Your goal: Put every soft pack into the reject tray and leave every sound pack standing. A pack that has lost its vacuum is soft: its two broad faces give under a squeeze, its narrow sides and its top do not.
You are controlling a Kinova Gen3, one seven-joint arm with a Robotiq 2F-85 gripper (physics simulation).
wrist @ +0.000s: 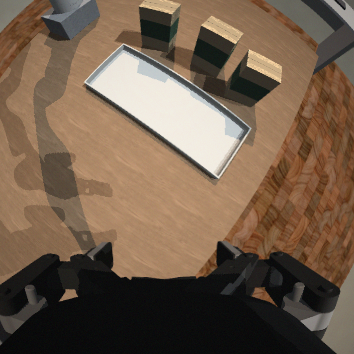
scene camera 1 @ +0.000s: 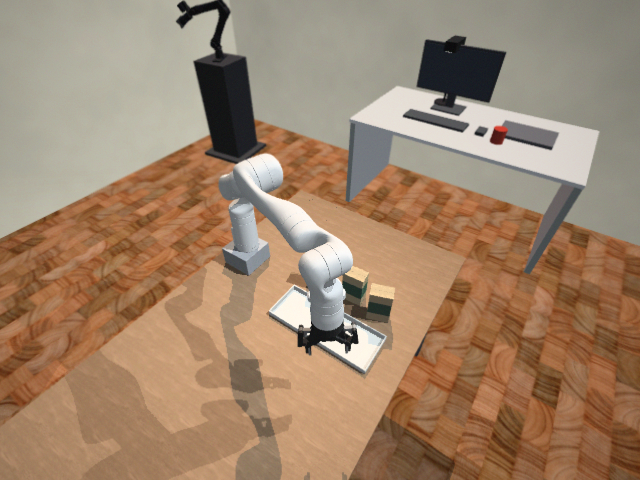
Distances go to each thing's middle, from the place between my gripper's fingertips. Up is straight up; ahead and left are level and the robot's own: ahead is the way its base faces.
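The white reject tray (scene camera 1: 361,356) is in my sight, and counted from my hand it sits 26 cm below, 22 cm to the left and 11 cm behind.
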